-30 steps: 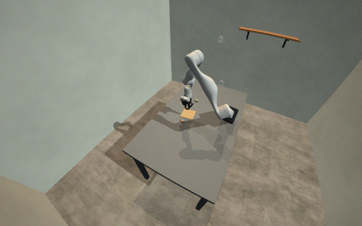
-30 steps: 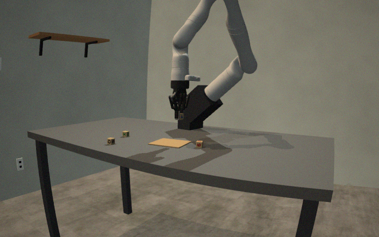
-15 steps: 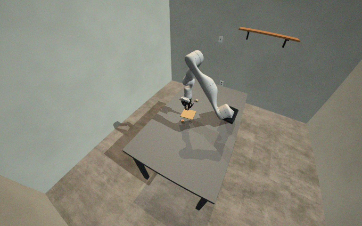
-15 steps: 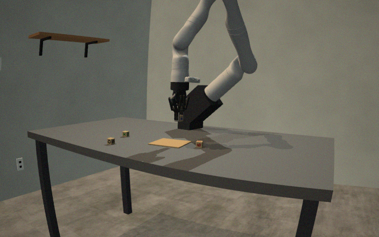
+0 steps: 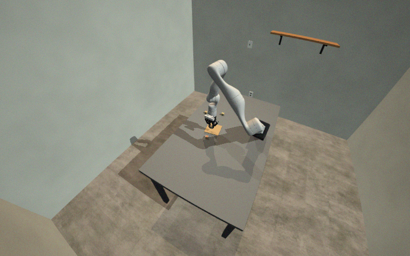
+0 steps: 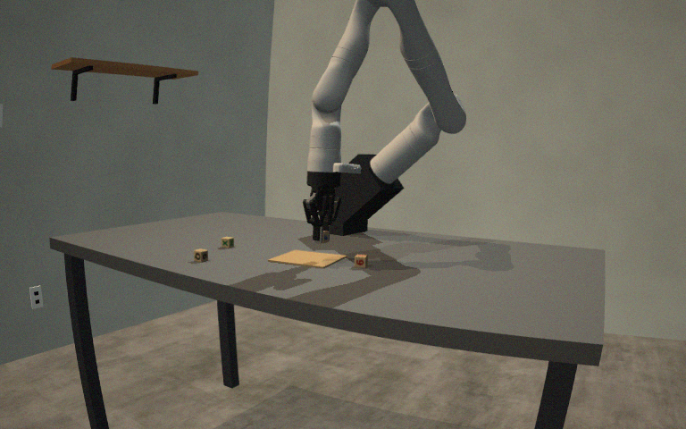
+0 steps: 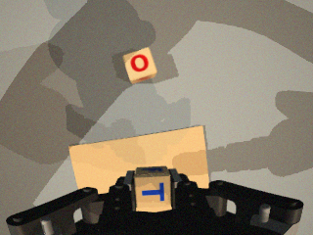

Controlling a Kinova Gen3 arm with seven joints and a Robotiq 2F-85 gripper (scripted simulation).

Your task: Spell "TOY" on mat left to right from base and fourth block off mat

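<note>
My hand is 6 cm above the tan mat and 4 cm to the left of it. The rest, counted from my hand: block (10 cm to the left, 5 cm below, 2 cm behind).
</note>
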